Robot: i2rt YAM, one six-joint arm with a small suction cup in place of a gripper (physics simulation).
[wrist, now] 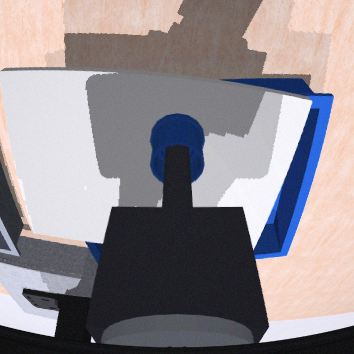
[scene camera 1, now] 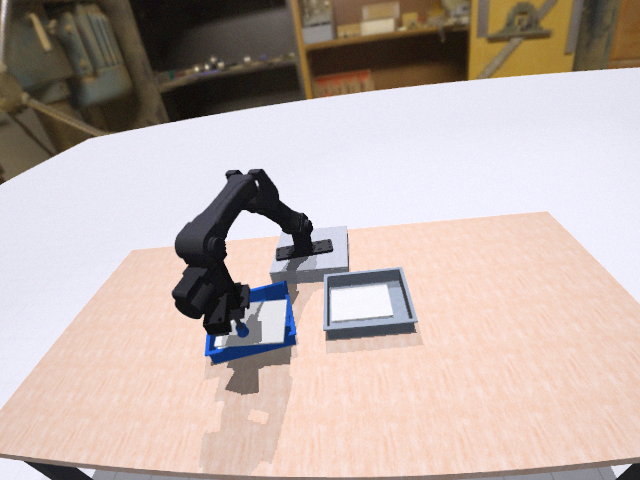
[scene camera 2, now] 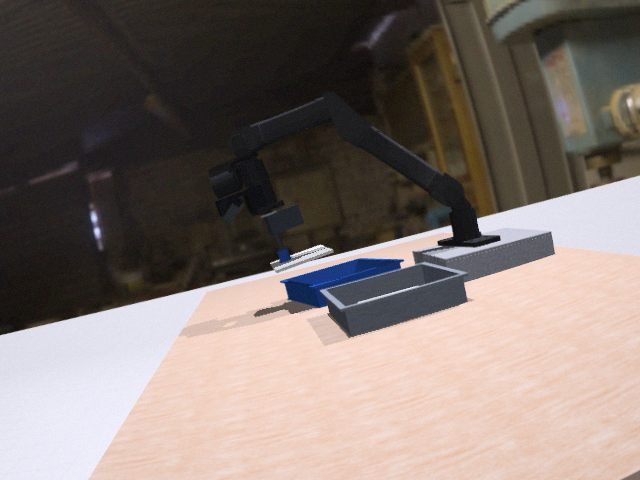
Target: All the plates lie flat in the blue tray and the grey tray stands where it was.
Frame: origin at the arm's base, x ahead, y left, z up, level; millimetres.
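Seen in the pictures: end effector, tool point: (wrist: 176, 129) (scene camera 1: 244, 334); arm's base, origin of the base link: (wrist: 77, 302) (scene camera 1: 304, 250) (scene camera 2: 468, 242).
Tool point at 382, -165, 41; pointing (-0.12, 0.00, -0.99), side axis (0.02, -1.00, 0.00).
Pixels of each thing's top centre, then the offset from my tool point to it, as dx, dy, dz. Level surfaces: height alone.
- blue tray, middle of its top: (wrist: 185, 205) (scene camera 2: 338, 270) (scene camera 1: 249, 314) -118, -11, -46
- grey tray, middle of its top: (scene camera 2: 388, 282) (scene camera 1: 366, 295) -115, +329, -46
- wooden table, its level: dz -96
My suction cup (scene camera 1: 241, 330) (scene camera 2: 283, 255) (wrist: 177, 145) is shut on a white plate (scene camera 1: 272, 319) (scene camera 2: 309, 255) (wrist: 55, 150). The plate hangs roughly level above the blue tray (scene camera 1: 227, 355) (scene camera 2: 305, 293) (wrist: 310, 165), apart from its rim in scene view 2. It covers most of the tray's inside, so what lies under it is hidden. Another white plate (scene camera 1: 360, 302) (scene camera 2: 390, 293) lies in the grey tray (scene camera 1: 372, 329) (scene camera 2: 403, 311) (wrist: 9, 215), towards its left side in scene view 1. The grey tray stands upright on the table, right of the blue tray in that view.
The arm's grey base block (scene camera 1: 338, 258) (scene camera 2: 527, 248) stands behind the trays in scene view 1. Both trays stand on the wooden table (scene camera 1: 465, 387) (scene camera 2: 413, 403), with a narrow gap between them. The arm's shadow falls on the table in front of the blue tray.
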